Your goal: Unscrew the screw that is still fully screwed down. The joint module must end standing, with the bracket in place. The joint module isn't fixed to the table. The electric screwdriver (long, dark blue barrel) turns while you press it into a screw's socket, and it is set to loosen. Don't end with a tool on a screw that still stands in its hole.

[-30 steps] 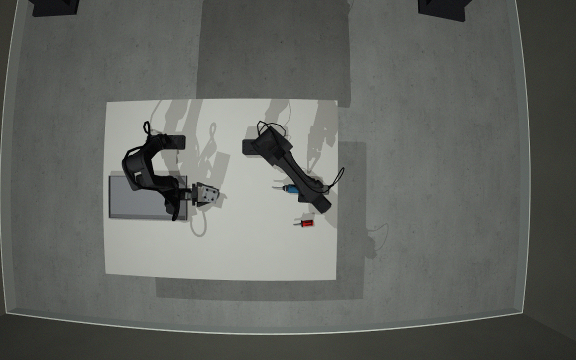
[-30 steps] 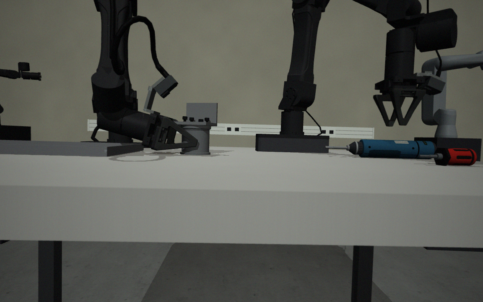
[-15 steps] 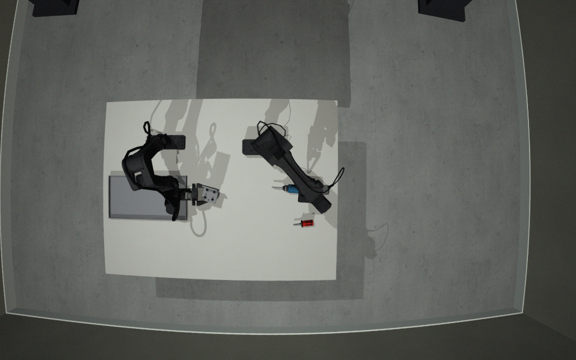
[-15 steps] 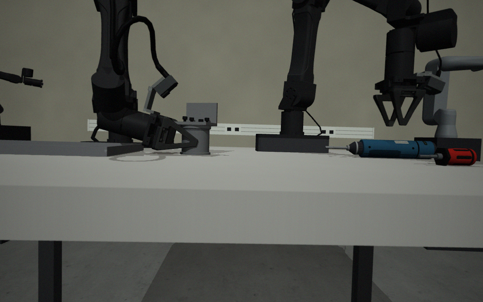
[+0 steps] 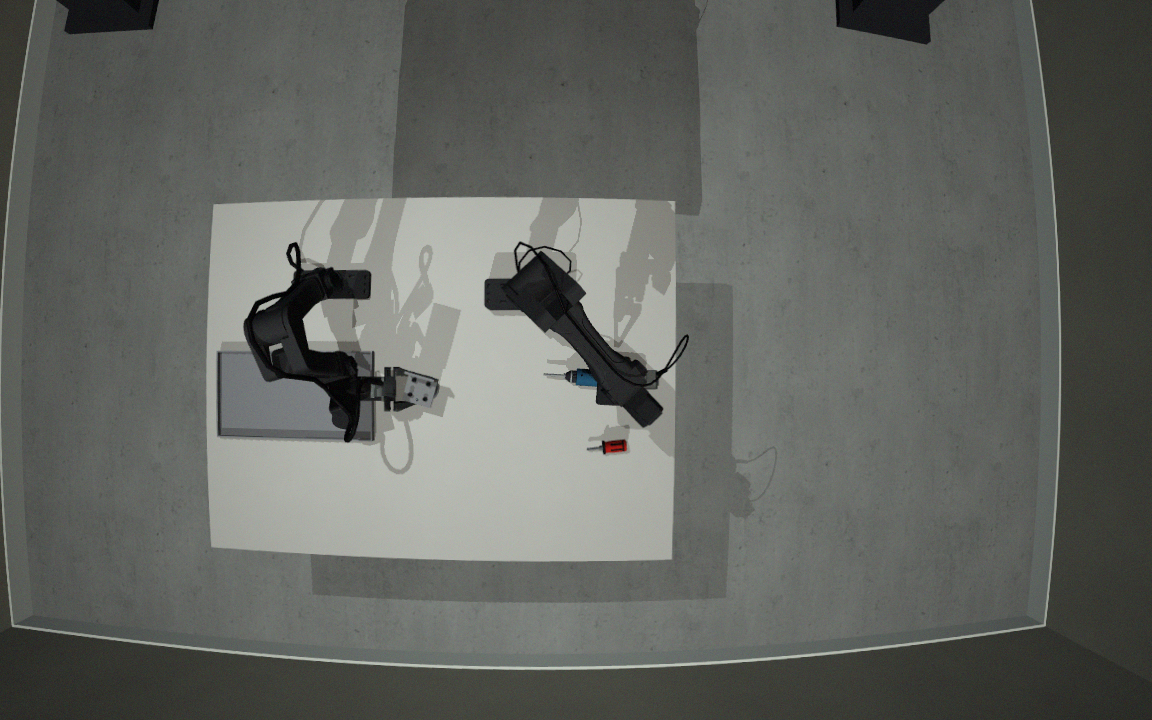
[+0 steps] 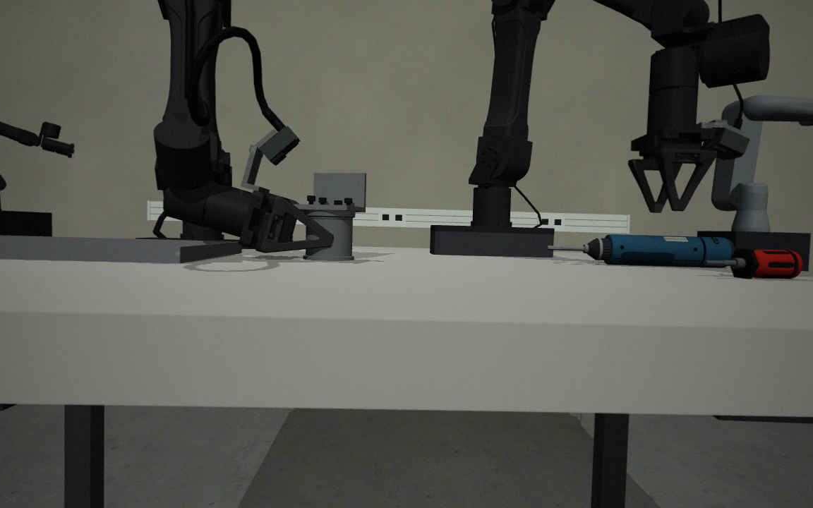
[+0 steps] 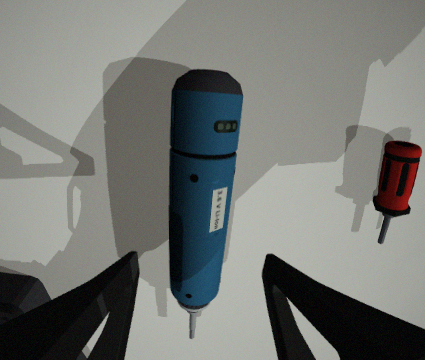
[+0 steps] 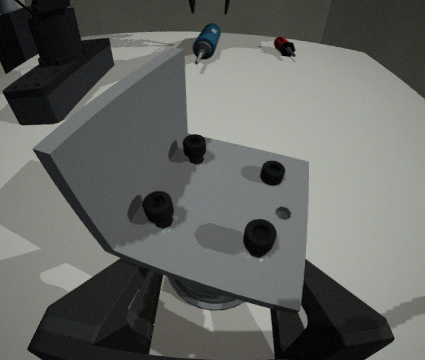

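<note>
The joint module lies right at my right hand. The rest, counted from my right hand: flat grey plate (40 mm ahead, 340 mm to the right, 20 mm below); grey l-shaped bracket (50 mm above); screwdriver bit (50 mm behind, 310 mm to the left).
</note>
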